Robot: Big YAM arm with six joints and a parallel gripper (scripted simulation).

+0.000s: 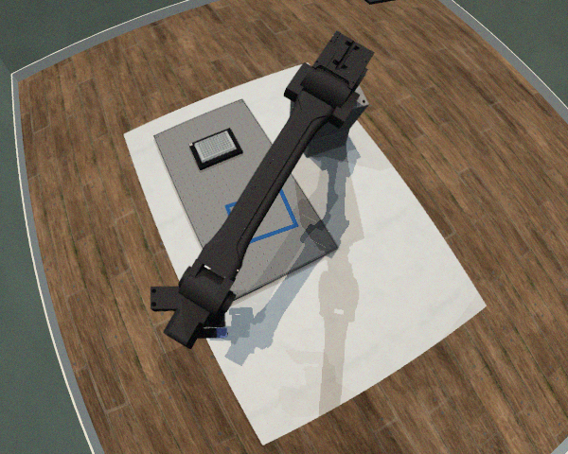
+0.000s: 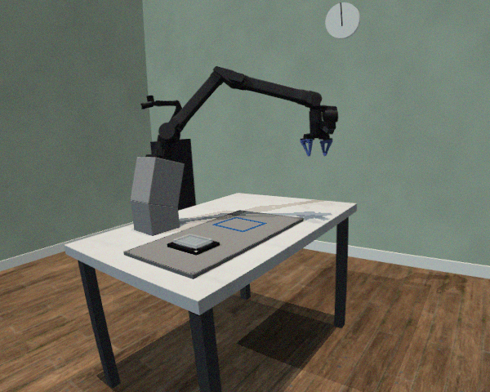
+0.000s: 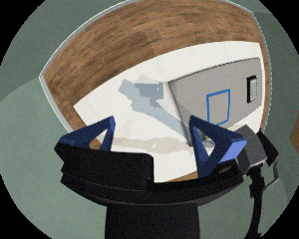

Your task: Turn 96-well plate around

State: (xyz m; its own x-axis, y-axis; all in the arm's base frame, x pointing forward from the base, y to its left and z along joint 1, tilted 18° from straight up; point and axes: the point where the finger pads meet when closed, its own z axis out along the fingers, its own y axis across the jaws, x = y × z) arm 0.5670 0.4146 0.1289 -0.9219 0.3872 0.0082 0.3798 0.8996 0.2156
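The white 96-well plate is 59 cm to the right of my hand, 27 cm below it and 21 cm behind it. Round my hand: white A1 mark (65 cm to the right, 27 cm below, 14 cm behind); black plate nest N1 (59 cm to the right, 28 cm below, 21 cm behind).
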